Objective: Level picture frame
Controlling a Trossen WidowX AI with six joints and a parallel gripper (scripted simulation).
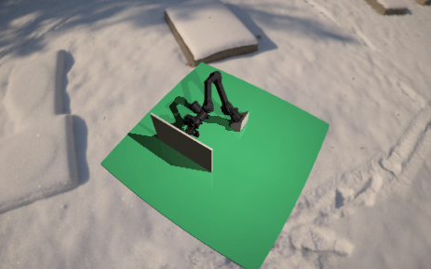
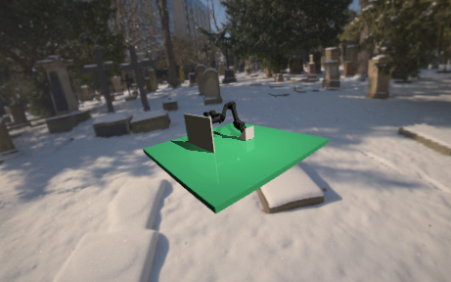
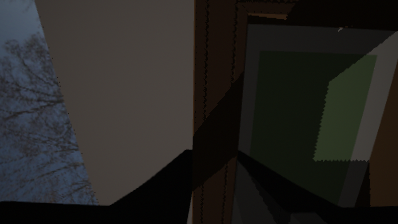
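Right now my gripper tip is 50 mm above the picture frame and 10 mm to the right of it. The rest, counted from my gripper tip: wall panel: 70 mm below, 20 mm ahead, 10 mm to the right.
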